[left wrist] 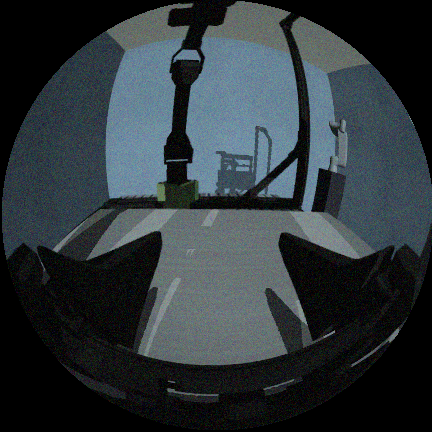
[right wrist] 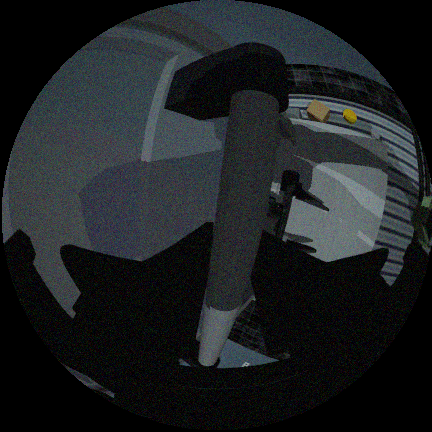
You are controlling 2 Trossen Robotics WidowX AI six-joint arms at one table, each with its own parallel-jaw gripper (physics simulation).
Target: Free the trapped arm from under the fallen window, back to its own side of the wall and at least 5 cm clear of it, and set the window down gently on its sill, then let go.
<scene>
In view: my left gripper (left wrist: 221,239), my right gripper (right wrist: 228,229) and a window (right wrist: 151,138).
My left gripper is seen too in the right wrist view (right wrist: 322,230).
</scene>
